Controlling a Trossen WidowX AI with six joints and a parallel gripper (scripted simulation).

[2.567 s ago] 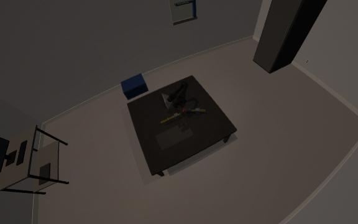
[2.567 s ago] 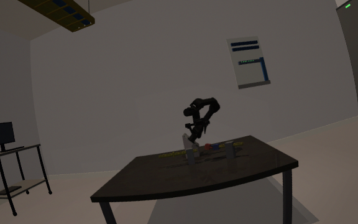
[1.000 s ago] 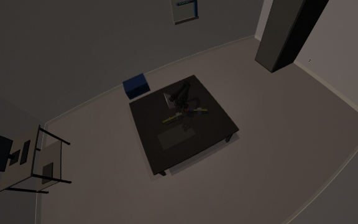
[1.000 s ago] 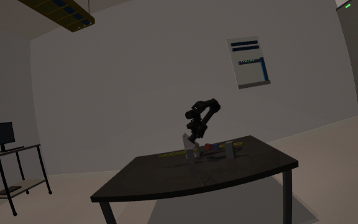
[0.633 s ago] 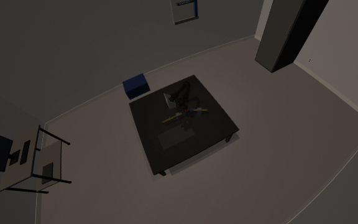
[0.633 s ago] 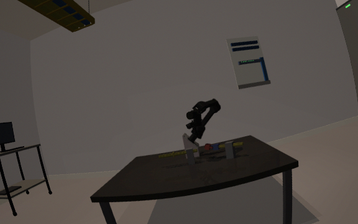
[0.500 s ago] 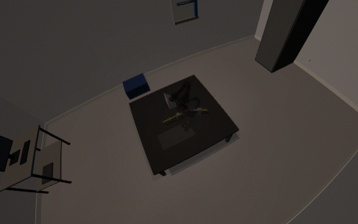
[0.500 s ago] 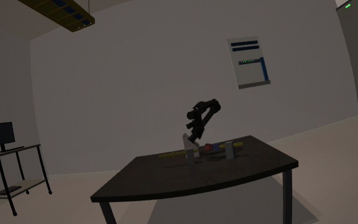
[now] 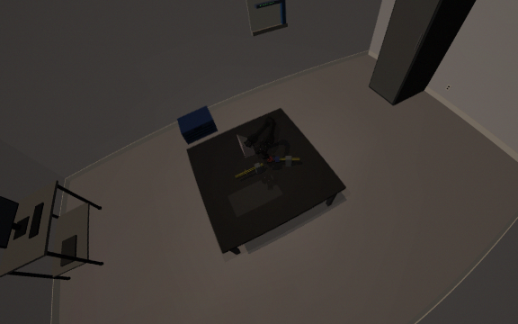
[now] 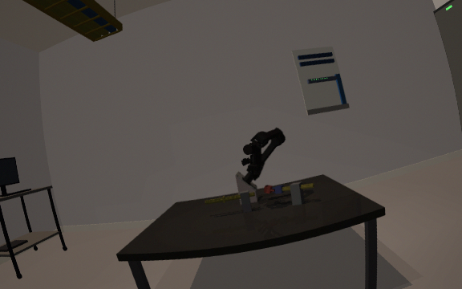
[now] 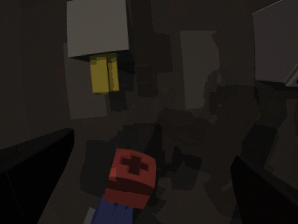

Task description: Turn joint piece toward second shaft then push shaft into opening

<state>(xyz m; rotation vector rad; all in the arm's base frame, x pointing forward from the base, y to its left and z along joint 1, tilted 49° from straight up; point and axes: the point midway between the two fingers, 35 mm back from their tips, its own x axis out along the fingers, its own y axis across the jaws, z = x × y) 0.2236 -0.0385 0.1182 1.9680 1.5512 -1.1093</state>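
The red square joint piece is 3 cm ahead of my gripper tip, 6 cm to the left of it and 7 cm below it.
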